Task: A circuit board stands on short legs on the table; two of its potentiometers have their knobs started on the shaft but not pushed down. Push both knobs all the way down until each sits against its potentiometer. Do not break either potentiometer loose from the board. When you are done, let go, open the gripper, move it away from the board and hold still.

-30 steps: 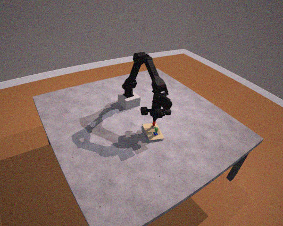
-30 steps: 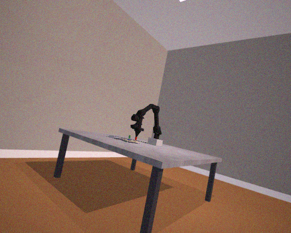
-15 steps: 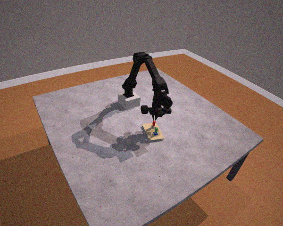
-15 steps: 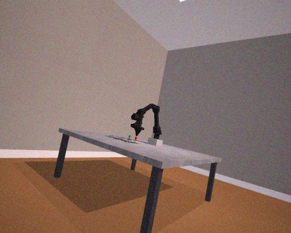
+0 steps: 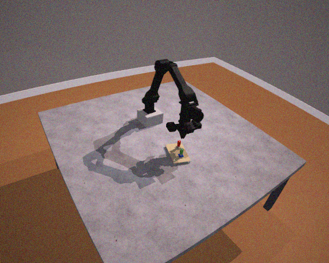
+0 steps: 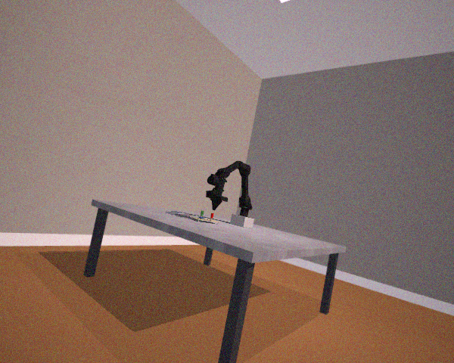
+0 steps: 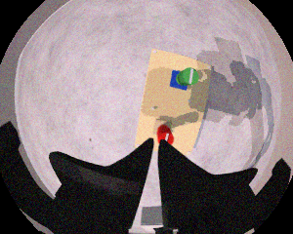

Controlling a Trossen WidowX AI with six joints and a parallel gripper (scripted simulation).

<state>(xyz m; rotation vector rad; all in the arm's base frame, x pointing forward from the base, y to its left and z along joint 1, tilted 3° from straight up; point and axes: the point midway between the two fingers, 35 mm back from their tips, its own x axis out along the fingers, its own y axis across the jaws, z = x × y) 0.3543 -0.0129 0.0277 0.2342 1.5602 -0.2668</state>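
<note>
Now: gripper tip 40 mm above the red knob, 10 mm to the left of it and 10 mm past it. The rest, counted from my gripper tip: green knob 50 mm ahead, 40 mm to the right, 30 mm below.
</note>
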